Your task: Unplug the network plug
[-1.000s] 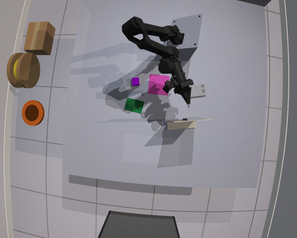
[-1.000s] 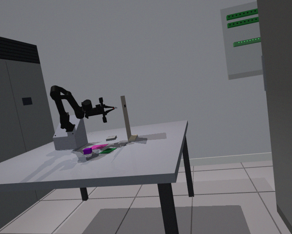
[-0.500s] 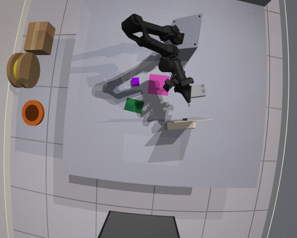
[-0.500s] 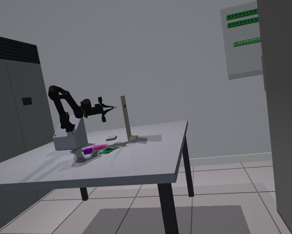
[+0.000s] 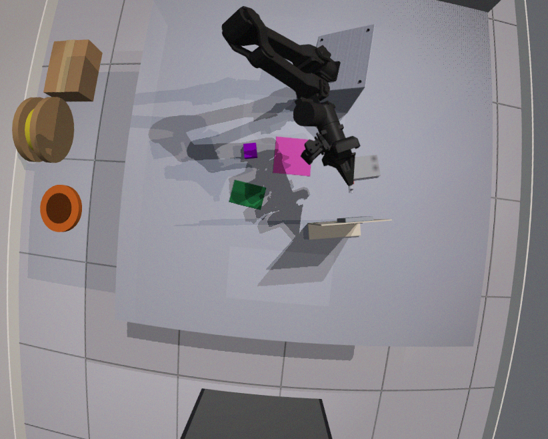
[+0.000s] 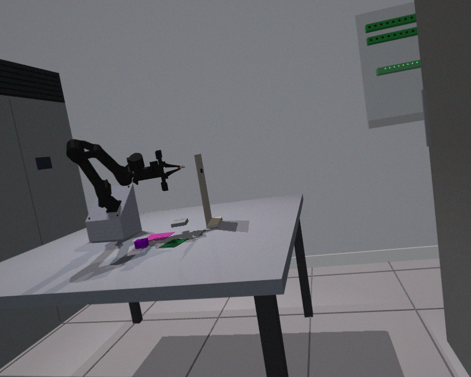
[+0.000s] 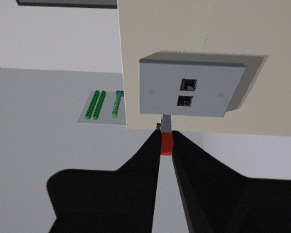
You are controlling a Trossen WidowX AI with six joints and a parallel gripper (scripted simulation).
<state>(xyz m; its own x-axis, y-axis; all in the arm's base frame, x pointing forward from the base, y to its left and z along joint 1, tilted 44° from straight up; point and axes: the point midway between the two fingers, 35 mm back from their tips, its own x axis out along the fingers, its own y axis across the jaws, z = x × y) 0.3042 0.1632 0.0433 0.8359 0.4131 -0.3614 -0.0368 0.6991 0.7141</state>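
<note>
Now: the magenta square 9 cm behind my gripper tip, 15 cm to the right of it and 28 cm below it. Round my gripper tip: upright panel 9 cm ahead, 3 cm to the left, 13 cm below; grey block 11 cm behind, 8 cm to the left, 28 cm below; network plug right at my gripper tip.
</note>
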